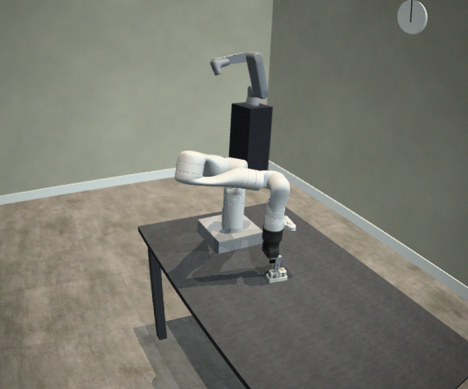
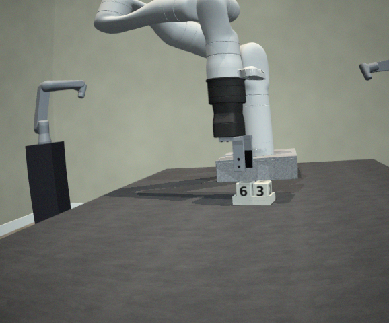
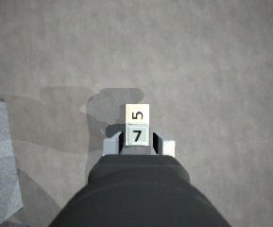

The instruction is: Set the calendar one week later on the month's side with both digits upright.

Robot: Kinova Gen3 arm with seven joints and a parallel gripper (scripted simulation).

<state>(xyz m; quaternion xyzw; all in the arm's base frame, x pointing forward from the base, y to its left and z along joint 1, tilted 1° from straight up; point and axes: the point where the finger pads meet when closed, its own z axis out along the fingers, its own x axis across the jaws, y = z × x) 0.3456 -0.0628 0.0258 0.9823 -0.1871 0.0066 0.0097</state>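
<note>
My gripper is now 80 mm above the white tray and 20 mm to the right of it.
</note>
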